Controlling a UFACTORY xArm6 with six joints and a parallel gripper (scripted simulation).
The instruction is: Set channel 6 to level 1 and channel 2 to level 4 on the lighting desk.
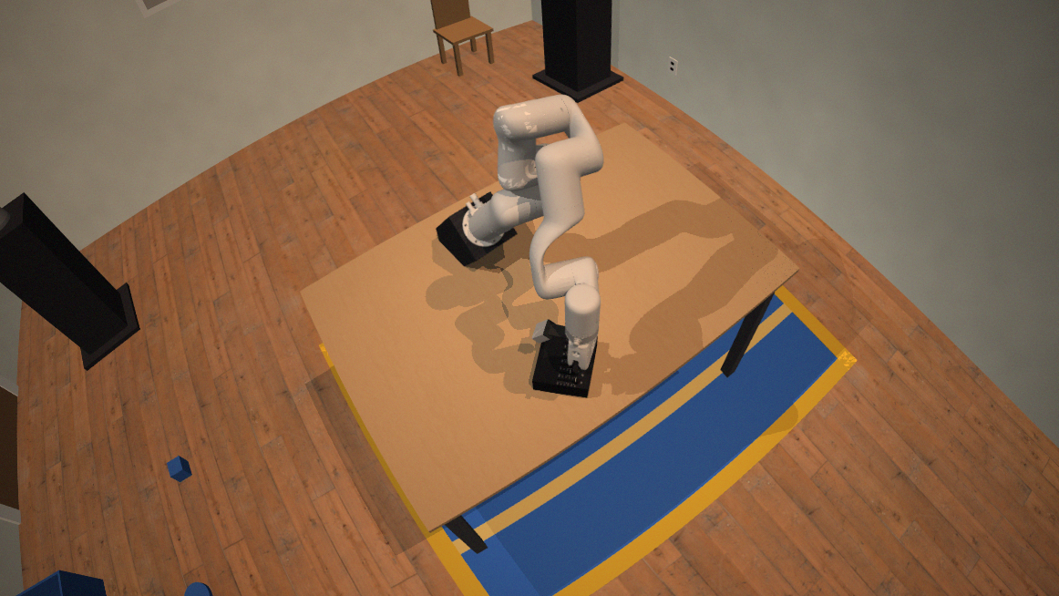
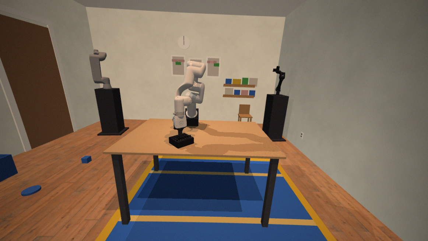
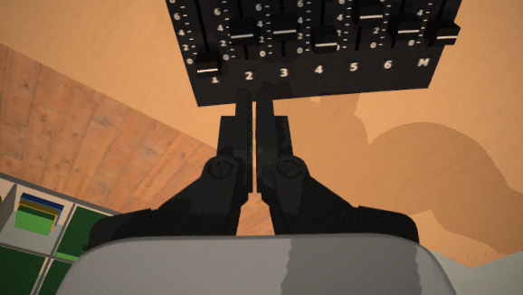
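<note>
The channel 6 fader cap lies 7 cm behind my hand, 5 cm to the left of it and 5 cm below it. The rest, counted from my hand: channel 2 fader cap: 5 cm below, 2 cm to the right, 2 cm behind.
</note>
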